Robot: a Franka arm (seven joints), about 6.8 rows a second.
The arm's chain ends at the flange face. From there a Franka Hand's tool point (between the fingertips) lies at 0.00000 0.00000 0.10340 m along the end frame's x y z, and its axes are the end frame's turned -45 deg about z.
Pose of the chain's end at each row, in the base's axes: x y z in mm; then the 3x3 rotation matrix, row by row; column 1 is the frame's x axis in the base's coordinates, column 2 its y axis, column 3 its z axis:
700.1 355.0 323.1; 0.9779 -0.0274 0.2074; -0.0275 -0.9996 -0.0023; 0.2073 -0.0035 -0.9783
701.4 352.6 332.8; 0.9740 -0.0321 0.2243; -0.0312 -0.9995 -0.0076; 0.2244 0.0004 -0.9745
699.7 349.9 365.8; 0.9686 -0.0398 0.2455; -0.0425 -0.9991 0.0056; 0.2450 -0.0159 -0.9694
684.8 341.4 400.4; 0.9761 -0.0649 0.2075; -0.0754 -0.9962 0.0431; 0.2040 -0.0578 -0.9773
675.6 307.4 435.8; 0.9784 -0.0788 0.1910; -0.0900 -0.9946 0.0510; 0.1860 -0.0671 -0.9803
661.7 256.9 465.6; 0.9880 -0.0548 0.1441; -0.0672 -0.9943 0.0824; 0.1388 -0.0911 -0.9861
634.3 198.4 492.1; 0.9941 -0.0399 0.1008; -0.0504 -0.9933 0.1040; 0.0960 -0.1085 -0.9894
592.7 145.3 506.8; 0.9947 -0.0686 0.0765; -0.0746 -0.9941 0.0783; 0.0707 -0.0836 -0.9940
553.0 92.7 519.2; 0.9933 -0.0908 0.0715; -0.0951 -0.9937 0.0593; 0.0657 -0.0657 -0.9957
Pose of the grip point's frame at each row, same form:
721.5 354.8 221.9; 0.7109 0.6721 0.2074; 0.6874 -0.7263 -0.0023; 0.1491 0.1441 -0.9783
724.6 351.8 232.0; 0.7114 0.6660 0.2243; 0.6847 -0.7288 -0.0076; 0.1584 0.1590 -0.9745
725.1 350.5 265.6; 0.7130 0.6568 0.2455; 0.6764 -0.7365 0.0056; 0.1845 0.1620 -0.9694
706.3 345.9 299.3; 0.7361 0.6443 0.2075; 0.6511 -0.7577 0.0431; 0.1851 0.1034 -0.9773
695.3 312.7 334.4; 0.7476 0.6361 0.1910; 0.6396 -0.7669 0.0510; 0.1790 0.0841 -0.9803
676.6 265.4 363.6; 0.7374 0.6599 0.1441; 0.6556 -0.7506 0.0824; 0.1626 0.0337 -0.9861
644.7 209.2 389.8; 0.7311 0.6747 0.1008; 0.6667 -0.7380 0.1040; 0.1446 -0.0088 -0.9894
600.6 153.4 404.0; 0.7519 0.6549 0.0765; 0.6502 -0.7557 0.0783; 0.1091 -0.0091 -0.9940
560.4 98.8 416.2; 0.7666 0.6382 0.0715; 0.6354 -0.7699 0.0593; 0.0929 0.0000 -0.9957

